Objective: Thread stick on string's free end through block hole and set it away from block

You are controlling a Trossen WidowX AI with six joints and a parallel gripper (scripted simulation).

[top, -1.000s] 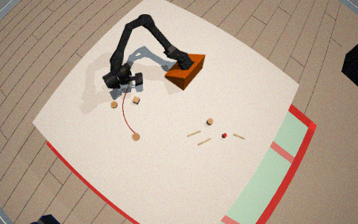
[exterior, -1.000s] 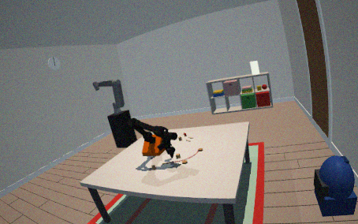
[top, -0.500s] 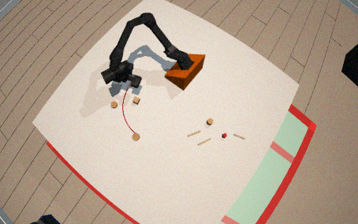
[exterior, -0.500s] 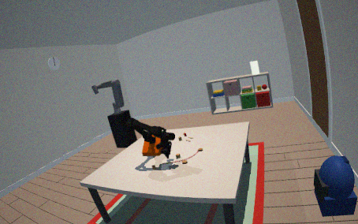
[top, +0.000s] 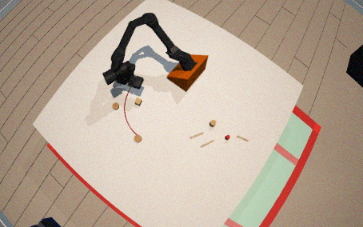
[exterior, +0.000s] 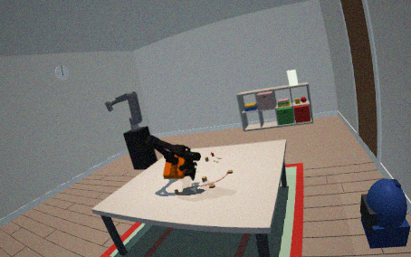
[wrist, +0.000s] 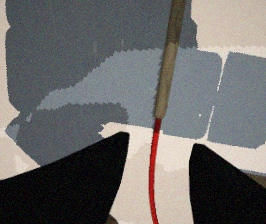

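Now: the thin wooden stick 10 mm behind my gripper tip and 60 mm below it. The rest, counted from my gripper tip: round wooden button 190 mm ahead, 220 mm to the left, 50 mm below; wooden block 30 mm ahead, 100 mm to the left, 40 mm below.
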